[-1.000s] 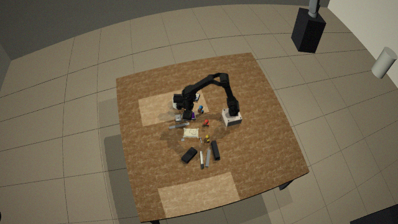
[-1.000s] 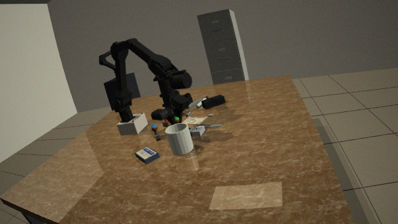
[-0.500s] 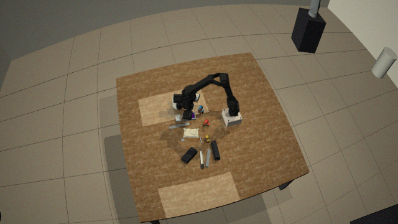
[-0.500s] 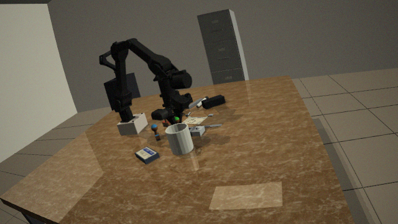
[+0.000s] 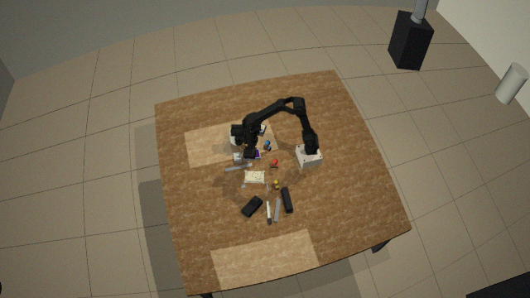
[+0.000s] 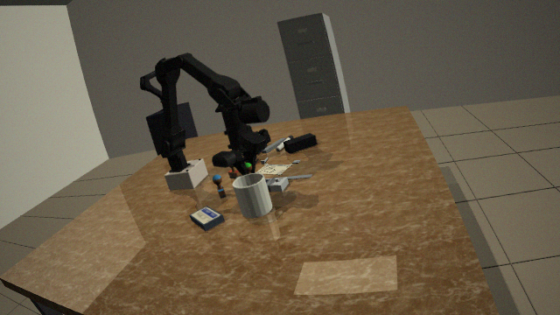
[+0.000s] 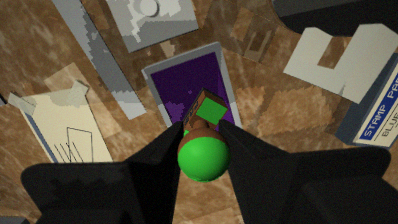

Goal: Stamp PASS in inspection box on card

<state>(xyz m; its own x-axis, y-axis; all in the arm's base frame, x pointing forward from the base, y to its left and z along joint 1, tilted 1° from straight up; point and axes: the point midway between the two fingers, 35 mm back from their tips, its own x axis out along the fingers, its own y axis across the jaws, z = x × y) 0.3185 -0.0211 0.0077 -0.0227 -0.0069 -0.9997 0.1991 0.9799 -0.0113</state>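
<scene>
My gripper tip is now 40 mm above the purple ink pad. Round my gripper tip: blue stamp (90 mm behind, 40 mm to the right, 20 mm below); then grey mug (60 mm ahead, 100 mm to the right, 10 mm below); then small grey box (80 mm ahead, 10 mm to the left, 20 mm below).
</scene>
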